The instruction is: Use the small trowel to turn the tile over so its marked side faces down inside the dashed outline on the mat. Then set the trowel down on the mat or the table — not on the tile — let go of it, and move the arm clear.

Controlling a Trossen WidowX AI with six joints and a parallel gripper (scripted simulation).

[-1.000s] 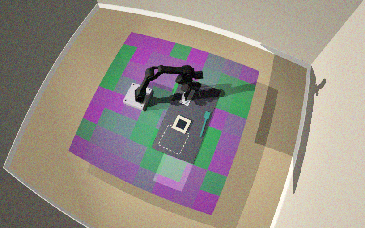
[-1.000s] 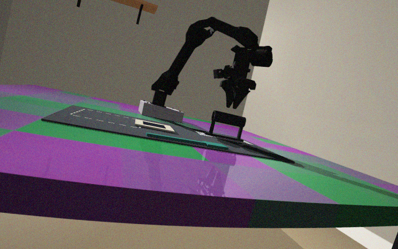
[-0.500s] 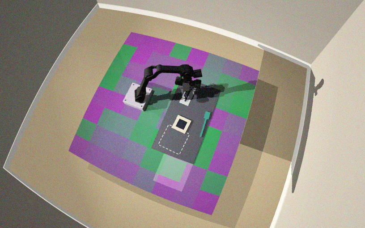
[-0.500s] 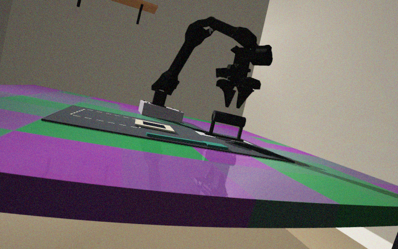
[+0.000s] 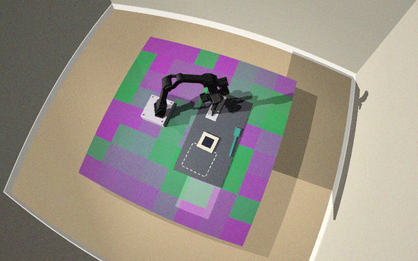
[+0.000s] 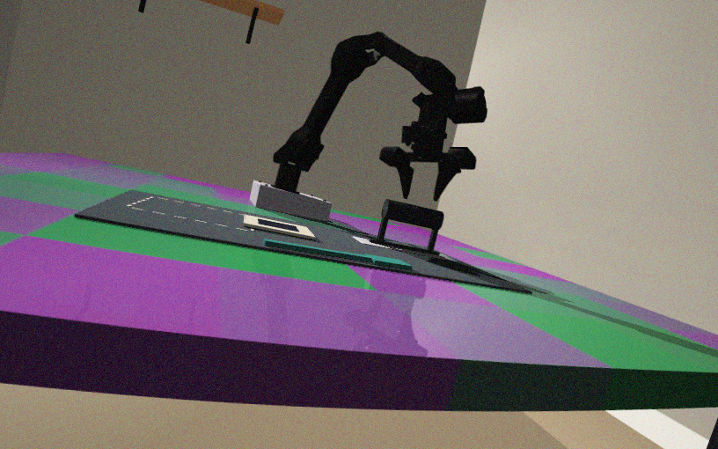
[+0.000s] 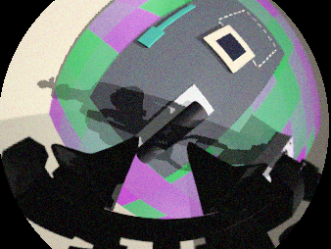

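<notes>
Now: gripper tip 1 cm past the small trowel, 3 cm to the left of it and 6 cm above it. Round my gripper tip: teal trowel-shaped tool 19 cm ahead, 19 cm to the right, 10 cm below; then grey mat 5 cm ahead, 21 cm to the right, 12 cm below; then tile 2 cm ahead, 27 cm to the right, 10 cm below.
</notes>
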